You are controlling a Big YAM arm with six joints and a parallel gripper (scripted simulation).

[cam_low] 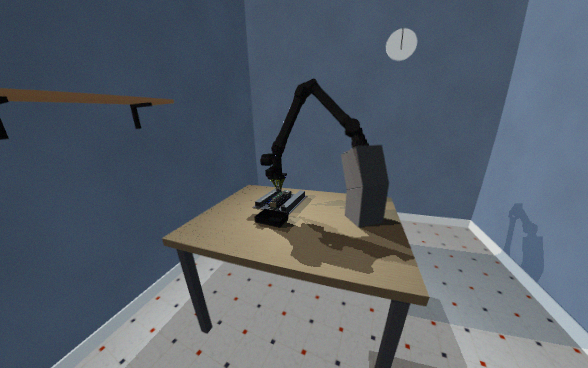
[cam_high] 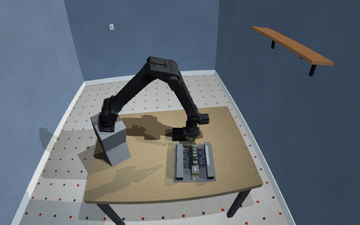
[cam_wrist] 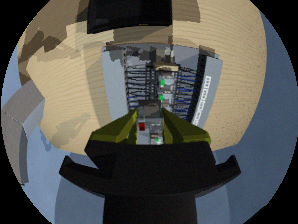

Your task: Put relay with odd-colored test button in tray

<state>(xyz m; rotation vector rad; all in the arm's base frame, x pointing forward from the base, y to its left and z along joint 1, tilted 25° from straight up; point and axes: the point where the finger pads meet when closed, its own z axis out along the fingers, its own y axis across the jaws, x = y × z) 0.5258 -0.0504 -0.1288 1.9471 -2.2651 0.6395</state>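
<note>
The black tray lies 1 cm behind my hand, 18 cm to the left of it and 12 cm below it. Also, from my hand: relay right at my hand.
</note>
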